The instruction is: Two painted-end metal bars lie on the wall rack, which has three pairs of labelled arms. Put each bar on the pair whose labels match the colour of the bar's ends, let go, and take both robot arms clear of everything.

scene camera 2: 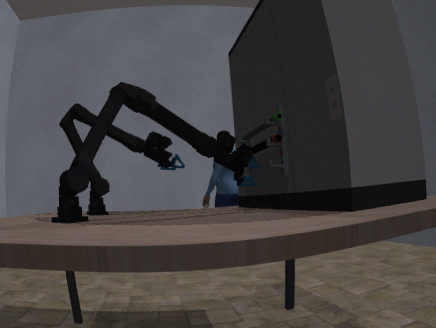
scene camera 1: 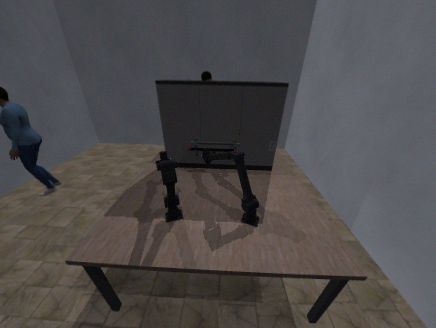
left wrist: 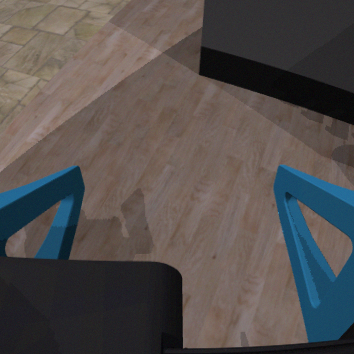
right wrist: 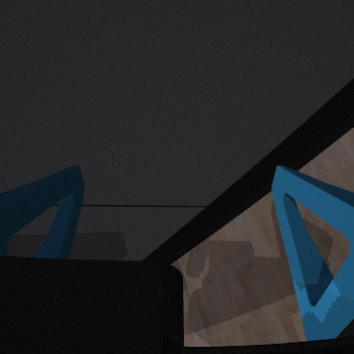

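Pixels of known places: left gripper, fingertip midpoint: [scene camera 2: 180,168] [left wrist: 178,175]; right gripper, fingertip midpoint: [scene camera 2: 258,176] [right wrist: 177,175]; left arm's base, origin of the base link: [scene camera 2: 97,214] [scene camera 1: 174,216]; right arm's base, origin of the base link: [scene camera 2: 70,221] [scene camera 1: 250,220].
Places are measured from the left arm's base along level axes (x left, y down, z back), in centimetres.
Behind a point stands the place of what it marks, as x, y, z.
Note:
A grey bar with green ends [scene camera 1: 216,144] @(-53.8, -31.6, -52.6) [scene camera 2: 262,127] @(-60.1, -31.6, -50.3) lies level on the top arms of the wall rack [scene camera 2: 286,167] @(-74.1, -14.9, -47.7). A black bar with red ends [scene camera 1: 220,149] @(-57.8, -26.1, -51.0) [scene camera 2: 260,146] @(-57.8, -24.5, -50.5) lies just below it, its far part hidden by the right wrist in scene camera 2. A small red mark shows under its near end; the other labels are too small to tell. My right gripper [scene camera 2: 251,172] @(-44.9, -13.7, -59.7) [right wrist: 177,175] @(-44.9, -13.7, -59.7) is open and empty, close to the panel, lower than the black bar. My left gripper [scene camera 2: 176,164] @(-0.1, -21.9, -46.7) [left wrist: 178,175] @(-0.1, -21.9, -46.7) is open and empty, well back from the rack.
The tall dark panel [scene camera 1: 220,110] @(-58.6, -65.0, -55.6) [scene camera 2: 300,100] @(-89.0, -34.8, -42.2) stands on the wooden table [scene camera 1: 215,255] @(-18.6, 0.0, 39.8) [scene camera 2: 150,235] @(-103.9, 0.0, 16.5) and carries the rack. A socket plate [scene camera 1: 272,146] @(-109.9, -29.6, -33.1) [scene camera 2: 333,96] @(-109.6, -30.2, -33.2) is on the panel right of the rack. A person [scene camera 1: 22,130] stands beyond the table at the left.

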